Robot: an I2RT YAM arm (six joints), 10 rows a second.
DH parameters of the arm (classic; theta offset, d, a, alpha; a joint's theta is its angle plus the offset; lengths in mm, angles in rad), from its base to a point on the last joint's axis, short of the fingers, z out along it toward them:
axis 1: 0 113.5 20 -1.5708
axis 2: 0 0 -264 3.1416
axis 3: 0.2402 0 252.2 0
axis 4: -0.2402 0 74 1.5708
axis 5: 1.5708 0 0 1.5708
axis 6: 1.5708 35.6 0 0
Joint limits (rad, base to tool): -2.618..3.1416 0..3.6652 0..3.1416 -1.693..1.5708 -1.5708..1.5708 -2.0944..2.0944
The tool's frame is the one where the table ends.
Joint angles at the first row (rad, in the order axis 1, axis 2, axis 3, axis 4, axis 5, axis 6):
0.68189 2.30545 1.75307 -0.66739 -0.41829 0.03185
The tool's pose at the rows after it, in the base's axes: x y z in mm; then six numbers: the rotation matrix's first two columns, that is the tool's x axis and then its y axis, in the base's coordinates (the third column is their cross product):
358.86 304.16 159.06 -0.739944 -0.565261 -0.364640 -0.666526 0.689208 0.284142
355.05 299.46 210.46 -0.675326 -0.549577 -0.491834 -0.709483 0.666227 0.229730
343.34 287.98 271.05 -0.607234 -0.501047 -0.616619 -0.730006 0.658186 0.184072
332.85 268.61 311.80 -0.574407 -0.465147 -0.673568 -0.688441 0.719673 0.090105
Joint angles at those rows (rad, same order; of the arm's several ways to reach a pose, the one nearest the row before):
0.68075 2.24670 1.76568 -0.70822 -0.29965 0.02766
0.68035 2.13417 1.76719 -0.69029 -0.26837 -0.00249
0.67884 1.99683 1.76754 -0.67920 -0.24281 -0.00897
0.66815 1.89306 1.76715 -0.70704 -0.13066 -0.00935

